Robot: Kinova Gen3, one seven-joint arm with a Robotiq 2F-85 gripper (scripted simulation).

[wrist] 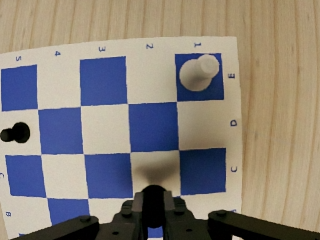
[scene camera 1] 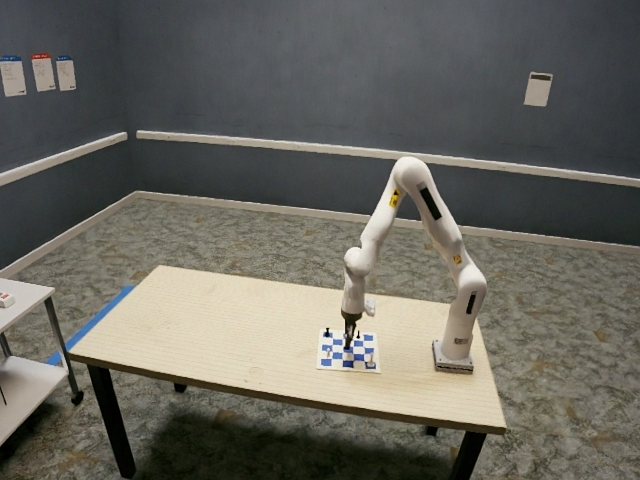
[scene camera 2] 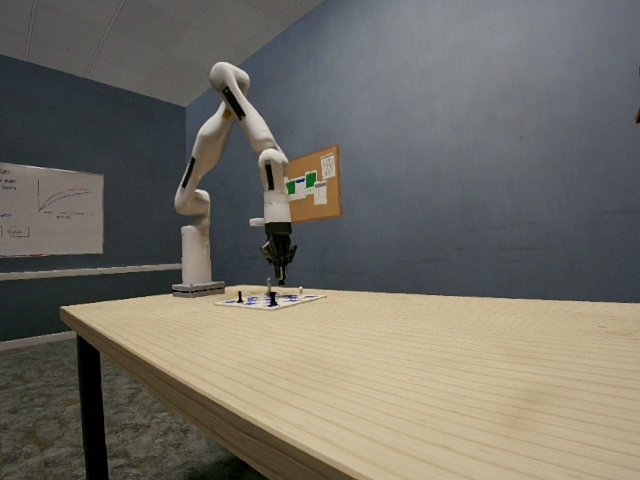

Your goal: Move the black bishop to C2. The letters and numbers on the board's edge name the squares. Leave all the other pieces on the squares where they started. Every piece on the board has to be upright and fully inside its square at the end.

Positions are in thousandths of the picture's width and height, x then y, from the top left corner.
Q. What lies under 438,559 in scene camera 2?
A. The gripper.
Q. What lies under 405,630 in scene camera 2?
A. A board.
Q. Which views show the board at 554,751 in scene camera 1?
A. The wrist view, scene camera 1 and scene camera 2: all of them.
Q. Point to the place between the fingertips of the gripper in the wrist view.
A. At 483,860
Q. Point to a white piece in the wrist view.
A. At 645,277
